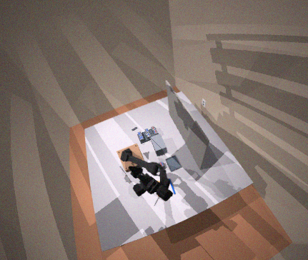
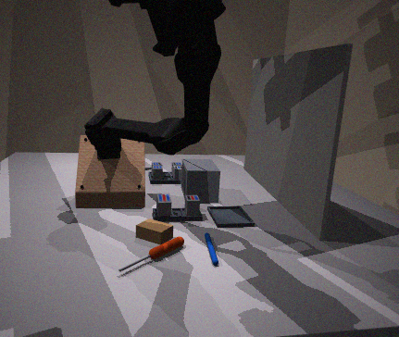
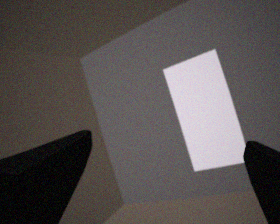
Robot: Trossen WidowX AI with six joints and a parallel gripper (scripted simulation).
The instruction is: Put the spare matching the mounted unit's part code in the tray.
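Now: gripper tip 280 mm short of the grey spare, 560 mm to the right of it and 570 mm above it. From my gripper tip the other things lie so: brown block (60 mm ahead, 110 mm to the left, 600 mm below); blue pen (170 mm ahead, 20 mm to the left, 610 mm below); dark-rimmed tray (280 mm ahead, 200 mm to the left, 610 mm below).
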